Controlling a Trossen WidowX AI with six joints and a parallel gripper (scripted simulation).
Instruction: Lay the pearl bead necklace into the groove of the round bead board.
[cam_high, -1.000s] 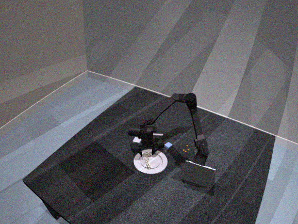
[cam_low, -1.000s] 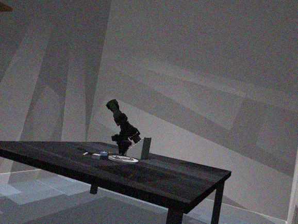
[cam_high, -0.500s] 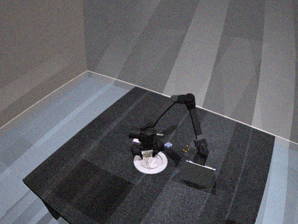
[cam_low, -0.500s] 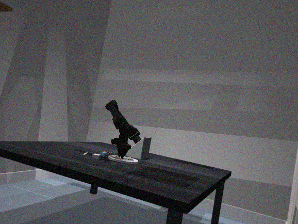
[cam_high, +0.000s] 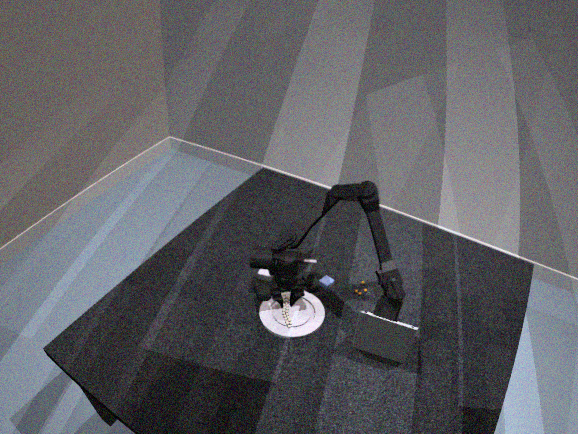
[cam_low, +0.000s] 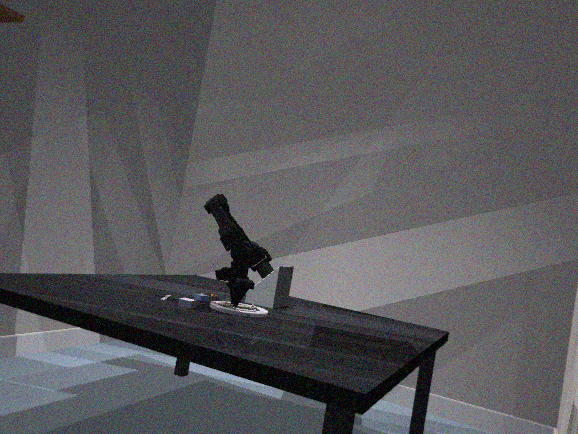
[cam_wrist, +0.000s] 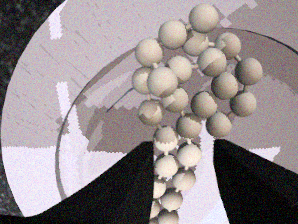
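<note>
Right now my gripper tip is 30 mm past the round white bead board, 10 mm to the right of it and 10 mm above it. Round my gripper tip: small white block (140 mm ahead, 90 mm to the right); then small blue cube (170 mm to the right, 50 mm behind, 10 mm below); then thin white stick (220 mm to the right, 90 mm ahead, 10 mm below).
</note>
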